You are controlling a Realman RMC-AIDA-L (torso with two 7-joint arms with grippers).
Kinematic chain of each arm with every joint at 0, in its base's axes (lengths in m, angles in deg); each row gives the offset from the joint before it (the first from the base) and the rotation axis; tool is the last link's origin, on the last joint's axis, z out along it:
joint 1: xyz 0 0 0.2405 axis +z
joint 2: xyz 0 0 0 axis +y
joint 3: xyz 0 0 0.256 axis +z
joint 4: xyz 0 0 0 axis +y
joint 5: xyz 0 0 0.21 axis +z
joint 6: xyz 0 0 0 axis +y
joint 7: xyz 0 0 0.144 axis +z
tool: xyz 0 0 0
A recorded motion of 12 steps. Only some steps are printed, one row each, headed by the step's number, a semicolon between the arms.
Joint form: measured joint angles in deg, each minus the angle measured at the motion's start. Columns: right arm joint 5, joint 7, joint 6, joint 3, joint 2, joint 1, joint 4; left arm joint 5, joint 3, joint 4, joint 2, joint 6, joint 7, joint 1.
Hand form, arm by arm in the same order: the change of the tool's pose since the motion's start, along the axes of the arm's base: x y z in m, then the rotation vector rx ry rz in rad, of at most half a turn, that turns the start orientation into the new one. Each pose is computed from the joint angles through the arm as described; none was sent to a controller.
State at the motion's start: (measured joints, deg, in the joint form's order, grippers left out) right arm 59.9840 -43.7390 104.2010 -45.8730 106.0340 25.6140 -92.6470; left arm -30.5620 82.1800 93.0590 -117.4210 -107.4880 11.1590 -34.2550
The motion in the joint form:
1: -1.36 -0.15 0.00 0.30 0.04 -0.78 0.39; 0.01 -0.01 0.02 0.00 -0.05 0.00 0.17
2: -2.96 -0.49 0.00 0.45 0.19 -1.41 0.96; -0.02 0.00 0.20 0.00 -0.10 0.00 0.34
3: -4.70 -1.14 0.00 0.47 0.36 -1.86 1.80; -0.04 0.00 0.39 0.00 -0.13 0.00 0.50
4: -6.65 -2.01 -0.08 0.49 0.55 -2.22 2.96; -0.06 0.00 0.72 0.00 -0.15 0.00 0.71
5: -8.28 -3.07 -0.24 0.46 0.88 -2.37 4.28; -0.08 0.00 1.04 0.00 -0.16 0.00 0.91
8: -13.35 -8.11 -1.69 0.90 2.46 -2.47 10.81; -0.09 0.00 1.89 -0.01 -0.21 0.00 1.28
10: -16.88 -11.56 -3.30 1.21 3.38 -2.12 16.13; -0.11 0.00 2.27 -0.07 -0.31 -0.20 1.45
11: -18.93 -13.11 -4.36 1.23 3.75 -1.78 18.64; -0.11 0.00 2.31 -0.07 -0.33 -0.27 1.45
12: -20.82 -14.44 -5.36 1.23 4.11 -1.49 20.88; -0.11 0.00 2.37 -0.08 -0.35 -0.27 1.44
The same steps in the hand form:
1: 0.0091 -0.0022 0.0007 0.0048 -0.0117 -0.0337; -0.0010 -0.0005 0.0001 -0.0003 0.0004 0.0032
2: 0.0182 -0.0042 0.0000 0.0049 -0.0258 -0.0661; -0.0013 -0.0011 0.0003 0.0001 -0.0001 0.0037
3: 0.0272 -0.0056 -0.0017 -0.0002 -0.0425 -0.0949; -0.0016 -0.0016 0.0006 0.0010 -0.0006 0.0038
4: 0.0370 -0.0068 -0.0039 -0.0078 -0.0605 -0.1246; -0.0017 -0.0022 0.0011 0.0032 -0.0016 0.0026
5: 0.0451 -0.0074 -0.0076 -0.0195 -0.0730 -0.1449; -0.0018 -0.0027 0.0016 0.0054 -0.0026 0.0012
8: 0.0745 -0.0088 -0.0263 -0.0718 -0.0934 -0.1999; -0.0011 -0.0037 0.0030 0.0113 -0.0046 -0.0050
10: 0.0943 -0.0097 -0.0414 -0.1132 -0.1062 -0.2346; -0.0008 -0.0045 0.0033 0.0141 -0.0064 -0.0040
11: 0.1033 -0.0097 -0.0486 -0.1320 -0.1211 -0.2504; -0.0007 -0.0046 0.0033 0.0148 -0.0065 -0.0034
12: 0.1114 -0.0102 -0.0554 -0.1502 -0.1355 -0.2648; -0.0004 -0.0046 0.0034 0.0149 -0.0067 -0.0043

